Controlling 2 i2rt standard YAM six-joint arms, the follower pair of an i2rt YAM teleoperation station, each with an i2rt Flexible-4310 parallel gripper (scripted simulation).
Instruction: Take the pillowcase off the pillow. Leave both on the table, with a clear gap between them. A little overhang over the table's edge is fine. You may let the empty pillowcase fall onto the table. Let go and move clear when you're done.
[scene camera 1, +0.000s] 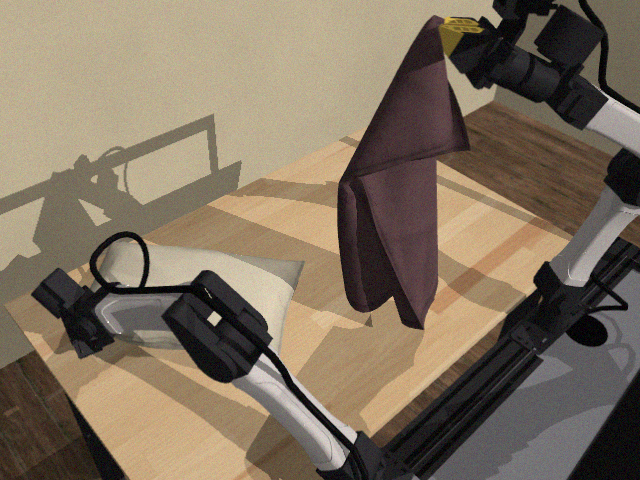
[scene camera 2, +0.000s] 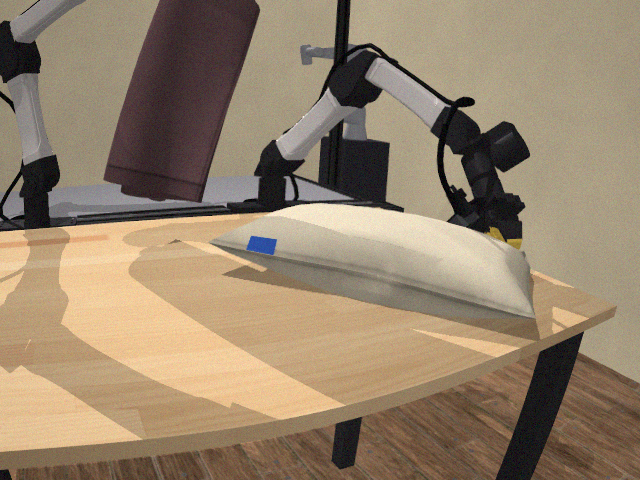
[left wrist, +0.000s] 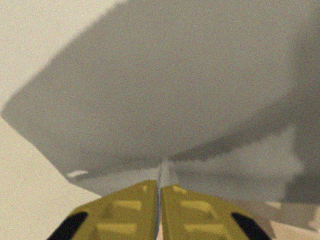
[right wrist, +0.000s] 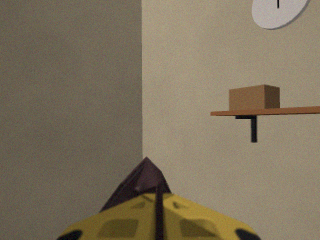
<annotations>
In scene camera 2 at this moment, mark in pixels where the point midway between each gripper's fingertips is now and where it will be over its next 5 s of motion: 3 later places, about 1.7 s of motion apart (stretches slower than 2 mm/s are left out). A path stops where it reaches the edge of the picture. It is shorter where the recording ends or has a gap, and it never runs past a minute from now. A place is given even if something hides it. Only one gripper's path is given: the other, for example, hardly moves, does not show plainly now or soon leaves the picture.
My left gripper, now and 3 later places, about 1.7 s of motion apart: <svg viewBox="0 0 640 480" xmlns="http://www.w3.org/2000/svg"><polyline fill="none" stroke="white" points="510,262 510,257 519,203 475,84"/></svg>
</annotations>
